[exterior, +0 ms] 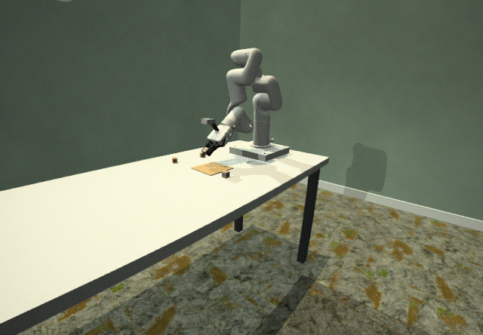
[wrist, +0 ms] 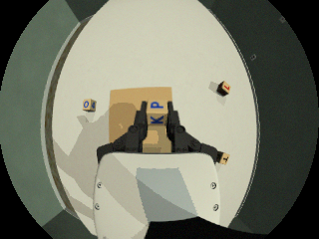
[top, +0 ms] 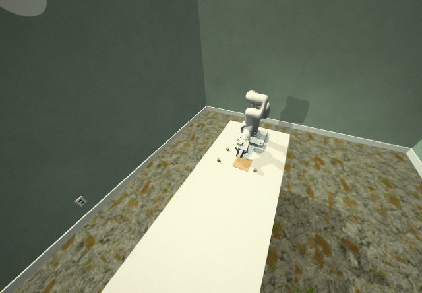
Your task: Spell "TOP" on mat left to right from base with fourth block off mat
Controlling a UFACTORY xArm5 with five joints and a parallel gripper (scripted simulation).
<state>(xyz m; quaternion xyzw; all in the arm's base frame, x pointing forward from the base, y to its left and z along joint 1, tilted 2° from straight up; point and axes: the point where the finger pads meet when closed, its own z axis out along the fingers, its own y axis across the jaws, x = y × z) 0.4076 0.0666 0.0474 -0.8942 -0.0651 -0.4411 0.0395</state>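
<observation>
Right now my hand is 80 mm above the tan mat and 40 mm to the right of it.
</observation>
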